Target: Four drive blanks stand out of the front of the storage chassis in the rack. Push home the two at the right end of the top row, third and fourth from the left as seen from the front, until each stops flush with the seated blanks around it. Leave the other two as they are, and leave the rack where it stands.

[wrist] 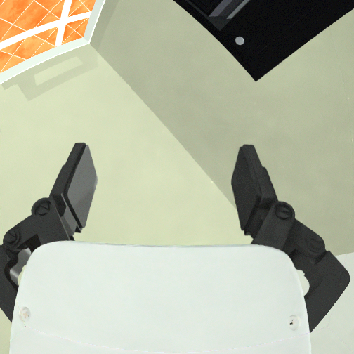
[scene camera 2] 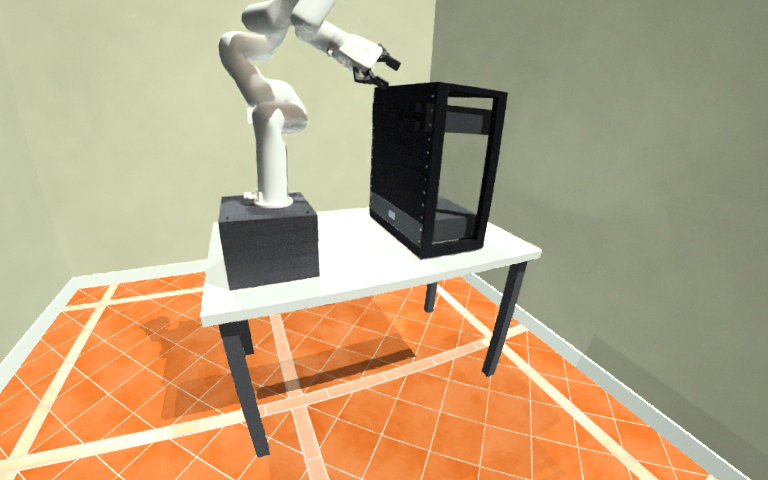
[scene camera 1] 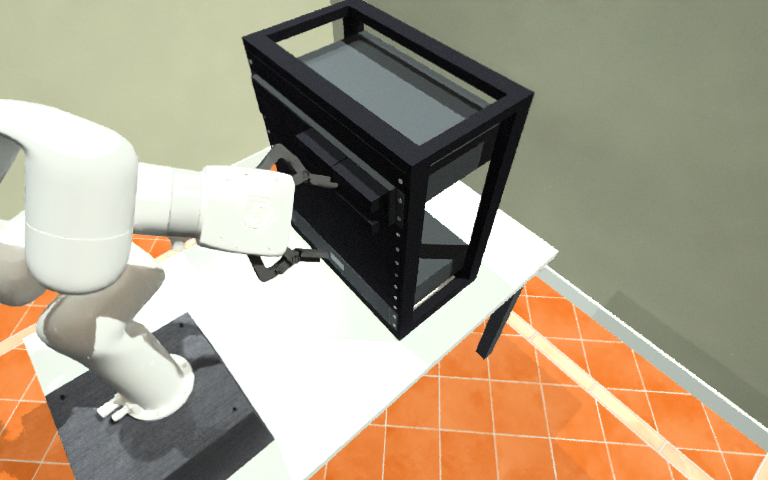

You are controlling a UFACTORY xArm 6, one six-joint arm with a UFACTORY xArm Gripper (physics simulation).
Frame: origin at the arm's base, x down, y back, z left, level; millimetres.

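Seen in the pictures: gripper, fingertip midpoint: [scene camera 2: 393, 76] [scene camera 1: 329, 220]; arm's base, link origin: [scene camera 2: 273, 202] [scene camera 1: 159, 387].
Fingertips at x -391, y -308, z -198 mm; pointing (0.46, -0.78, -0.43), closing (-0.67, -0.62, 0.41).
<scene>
Pixels of each thing's top centre, then the offset from my fingertips to it. "*": a spot on its surface instead. Level surfaces: height alone.
- black rack, surface spot: [scene camera 1: 413, 237] * dx +181, dy -170, dz -10 mm
- storage chassis, surface spot: [scene camera 1: 458, 165] [scene camera 2: 468, 120] * dx +107, dy -309, dz +7 mm
- white table, surface height: dx +601 mm
- grey lower unit, surface spot: [scene camera 1: 438, 271] [scene camera 2: 455, 219] * dx +469, dy -315, dz +12 mm
The black rack [scene camera 1: 413, 237] [scene camera 2: 428, 169] [wrist: 295, 35] stands upright on the table. The storage chassis [scene camera 1: 458, 165] [scene camera 2: 467, 120] sits in its upper part. Dark drive blanks [scene camera 1: 359, 182] stand out of the chassis front in scene camera 1. They blend together and a finger overlaps the area, so I cannot tell each blank or its depth. In the wrist view the blanks cannot be told apart at the top edge. My gripper [scene camera 1: 329, 219] [scene camera 2: 390, 75] [wrist: 163, 161] is open and empty, in front of the rack, with its fingers spread wide.
The white table [scene camera 1: 339, 362] [scene camera 2: 351, 271] bears the rack and the arm's dark base block [scene camera 1: 226, 430] [scene camera 2: 271, 249]. A grey lower unit [scene camera 1: 438, 271] [scene camera 2: 455, 223] sits at the rack's bottom. Plain walls stand behind the rack.
</scene>
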